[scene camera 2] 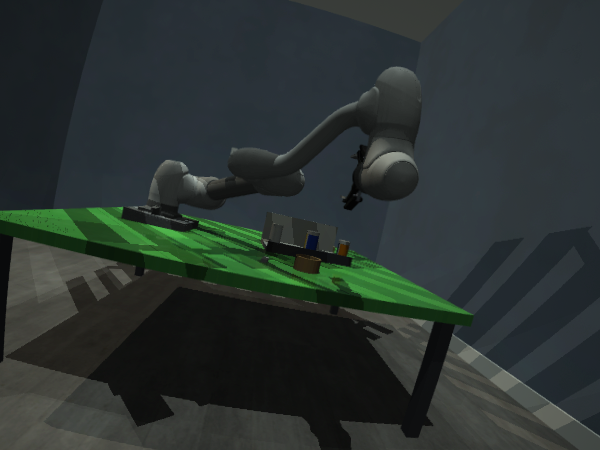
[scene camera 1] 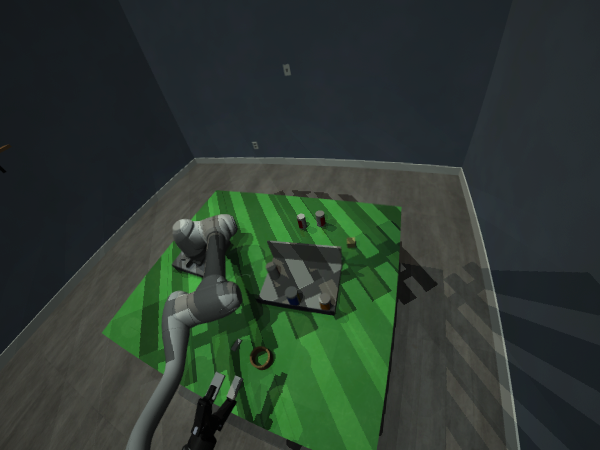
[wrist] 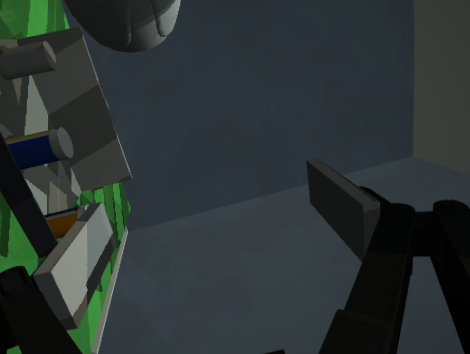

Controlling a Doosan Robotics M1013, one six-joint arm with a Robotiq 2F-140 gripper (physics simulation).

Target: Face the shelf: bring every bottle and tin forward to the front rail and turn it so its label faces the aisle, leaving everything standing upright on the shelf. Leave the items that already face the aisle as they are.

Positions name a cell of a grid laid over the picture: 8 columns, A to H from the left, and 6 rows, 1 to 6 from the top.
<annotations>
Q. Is my gripper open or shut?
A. Open.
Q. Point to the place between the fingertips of my gripper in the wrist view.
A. D4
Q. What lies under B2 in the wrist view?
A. A grey shelf.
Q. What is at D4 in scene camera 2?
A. A grey shelf.
</annotations>
